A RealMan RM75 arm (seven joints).
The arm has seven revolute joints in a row. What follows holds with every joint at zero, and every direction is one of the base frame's. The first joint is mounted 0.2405 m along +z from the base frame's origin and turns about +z. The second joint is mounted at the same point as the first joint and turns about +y. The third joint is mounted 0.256 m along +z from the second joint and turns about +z. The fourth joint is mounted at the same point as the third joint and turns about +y. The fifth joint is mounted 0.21 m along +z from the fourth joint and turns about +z. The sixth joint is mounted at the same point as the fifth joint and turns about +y. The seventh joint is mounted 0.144 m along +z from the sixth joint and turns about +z. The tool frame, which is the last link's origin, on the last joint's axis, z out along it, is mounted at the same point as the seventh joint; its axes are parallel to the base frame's.
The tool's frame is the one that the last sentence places.
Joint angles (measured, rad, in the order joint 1, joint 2, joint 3, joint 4, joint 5, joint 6, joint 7), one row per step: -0.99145, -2.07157, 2.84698, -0.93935, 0.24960, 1.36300, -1.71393; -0.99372, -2.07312, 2.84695, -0.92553, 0.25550, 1.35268, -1.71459; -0.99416, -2.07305, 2.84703, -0.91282, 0.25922, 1.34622, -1.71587; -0.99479, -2.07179, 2.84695, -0.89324, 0.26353, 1.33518, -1.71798; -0.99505, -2.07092, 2.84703, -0.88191, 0.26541, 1.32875, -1.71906; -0.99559, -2.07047, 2.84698, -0.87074, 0.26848, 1.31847, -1.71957
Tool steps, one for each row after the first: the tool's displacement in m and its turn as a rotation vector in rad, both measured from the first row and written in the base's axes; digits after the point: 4 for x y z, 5 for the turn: 0.0005, 0.0011, -0.0036, -0.00805, 0.00124, -0.00269; 0.0007, 0.0017, -0.0064, -0.01487, -0.00024, -0.00384; 0.0009, 0.0029, -0.0102, -0.02254, -0.00216, -0.00598; 0.0011, 0.0036, -0.0122, -0.02652, -0.00339, -0.00756; 0.0009, 0.0046, -0.0142, -0.02908, -0.00104, -0.00935
